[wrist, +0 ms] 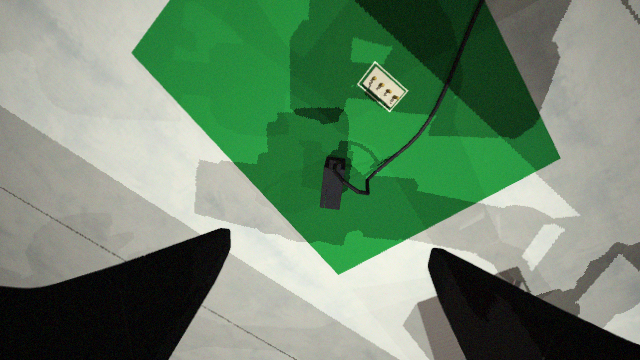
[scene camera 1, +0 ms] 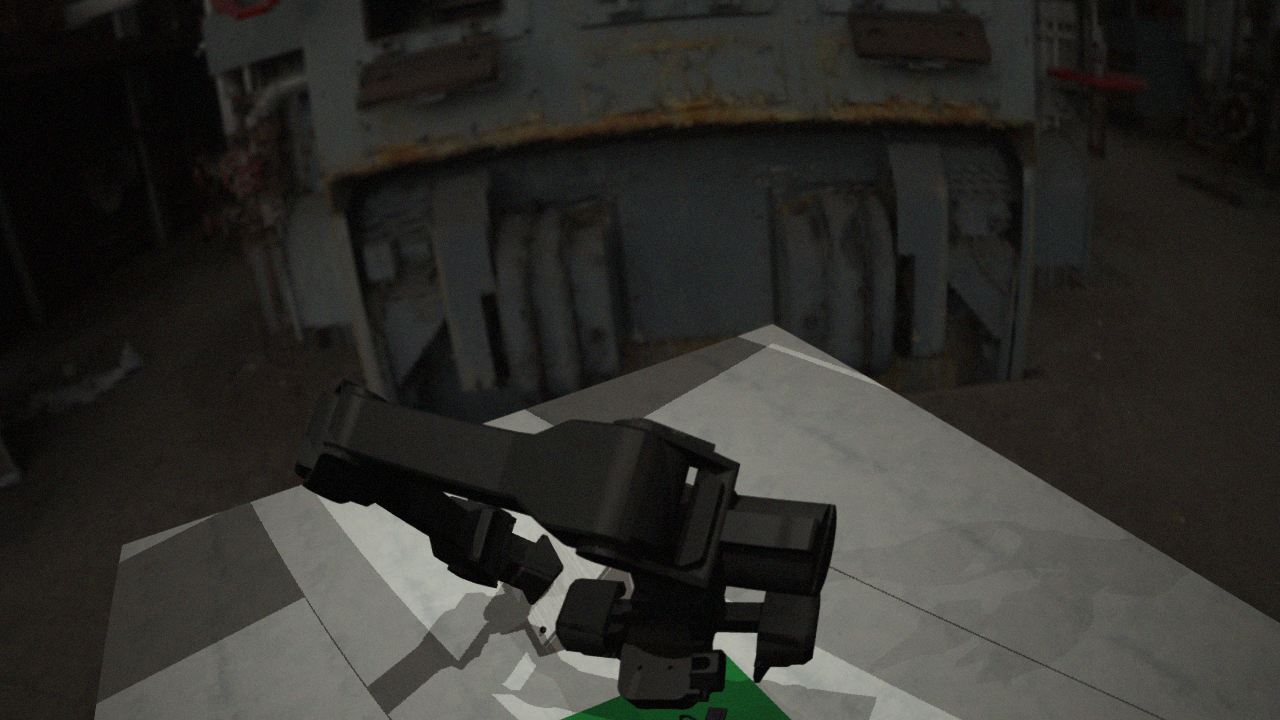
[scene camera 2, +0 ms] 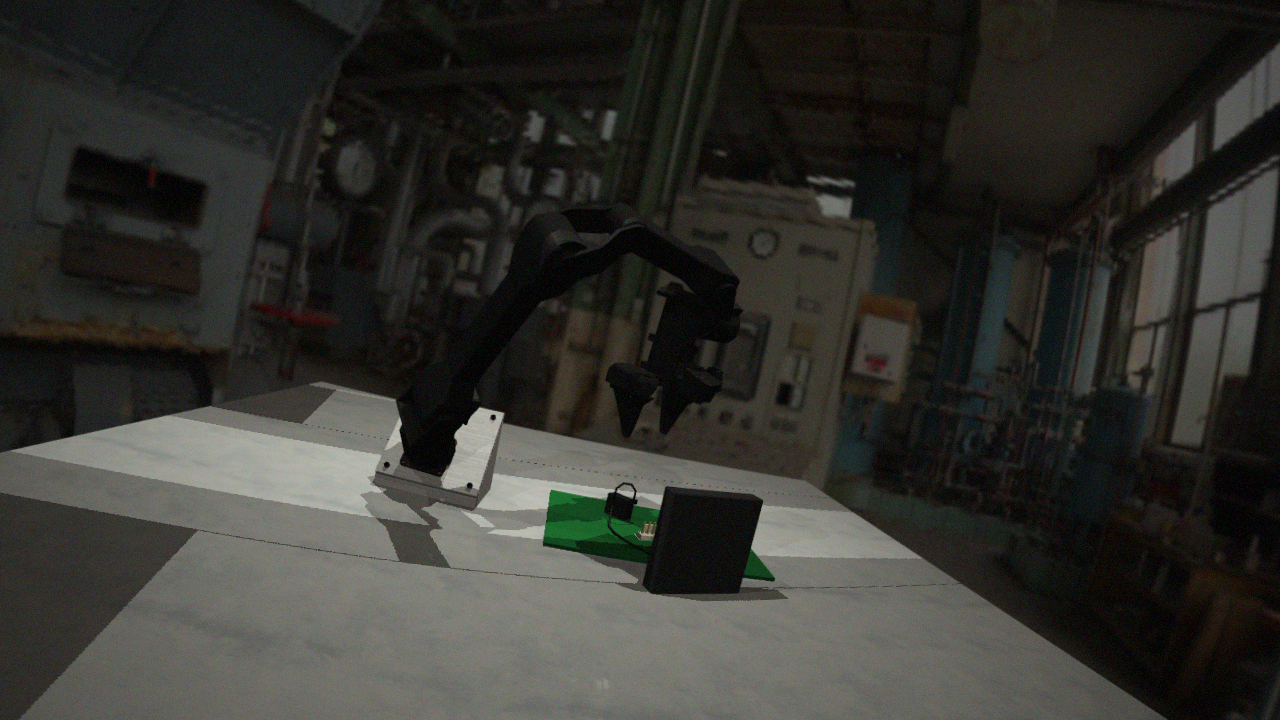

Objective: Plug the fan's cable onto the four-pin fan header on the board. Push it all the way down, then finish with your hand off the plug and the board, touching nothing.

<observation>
My gripper (scene camera 1: 702, 676) is open, holding nothing. I also see a green board (scene camera 2: 577, 523), a black fan (scene camera 2: 703, 538) and a black plug (wrist: 332, 187).
My gripper shows as well in the wrist view (wrist: 329, 247) and in scene camera 2 (scene camera 2: 644, 435). The green board also shows in the wrist view (wrist: 277, 94).
</observation>
